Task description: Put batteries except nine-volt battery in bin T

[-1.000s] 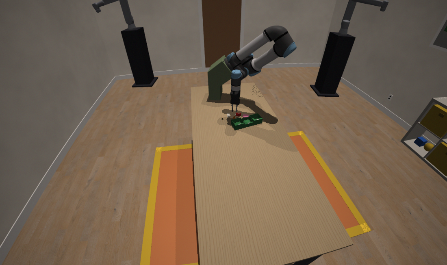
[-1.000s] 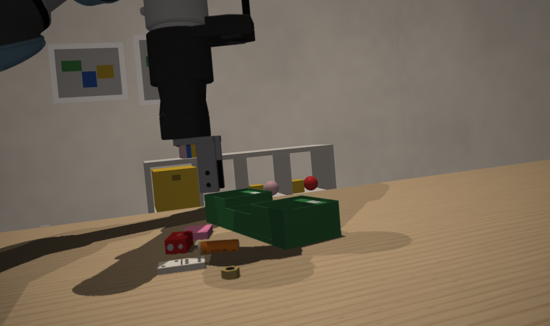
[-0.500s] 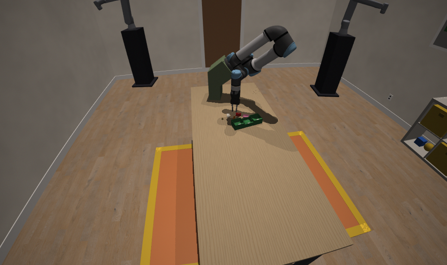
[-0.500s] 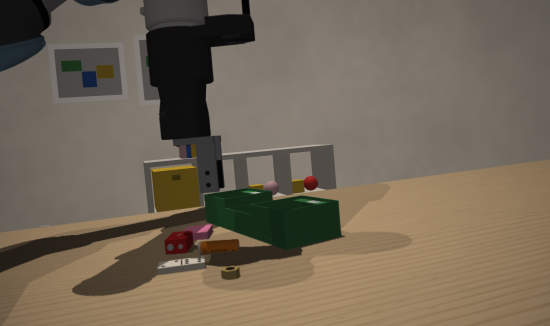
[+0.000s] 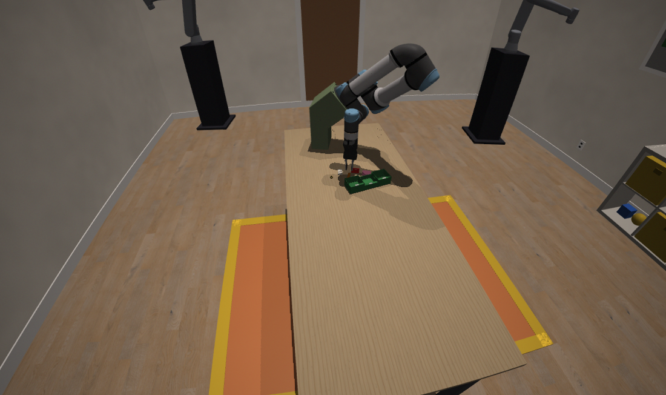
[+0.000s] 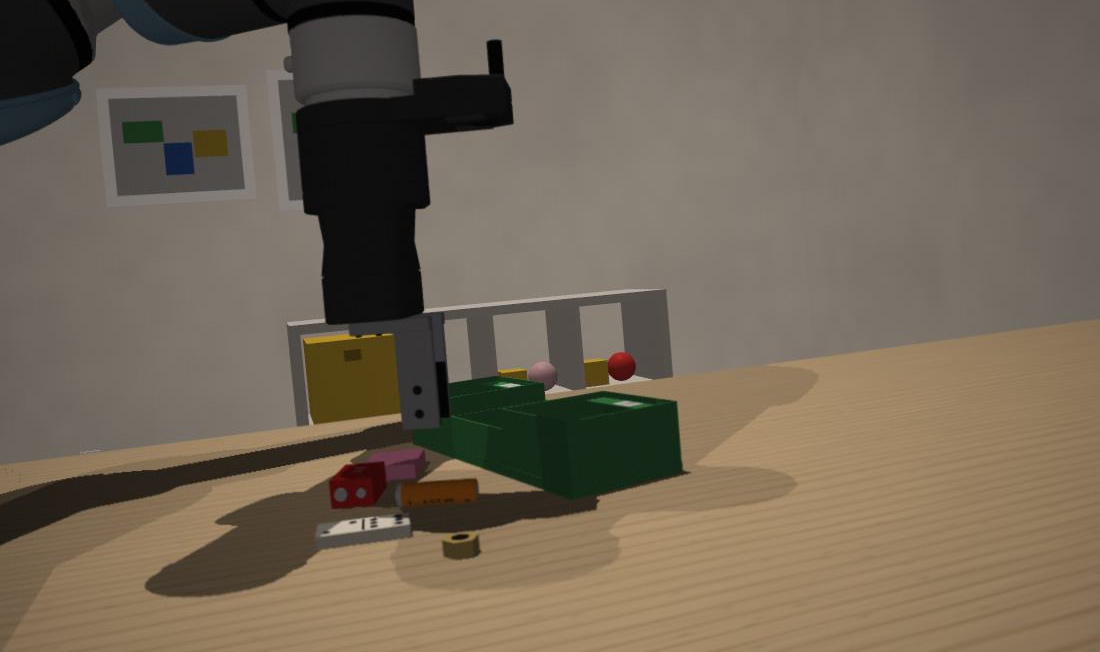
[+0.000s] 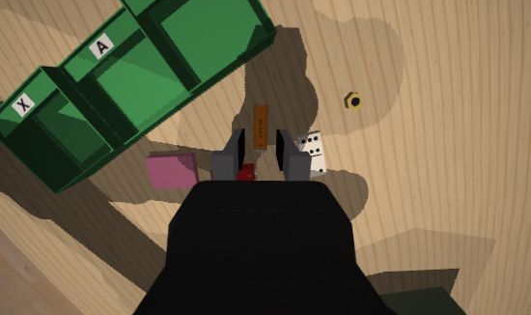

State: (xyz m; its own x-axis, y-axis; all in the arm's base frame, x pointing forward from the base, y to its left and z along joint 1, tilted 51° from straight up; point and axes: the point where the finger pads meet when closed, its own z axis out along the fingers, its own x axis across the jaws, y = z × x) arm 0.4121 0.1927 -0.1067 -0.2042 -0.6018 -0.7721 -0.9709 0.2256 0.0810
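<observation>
The orange cylindrical battery lies 6 cm below my hand. Round my hand: white domino: 4 cm behind, 5 cm to the right, 6 cm below; red nine-volt battery: 5 cm behind, 3 cm to the left, 6 cm below; brass nut: 1 cm ahead, 10 cm to the right, 6 cm below.
</observation>
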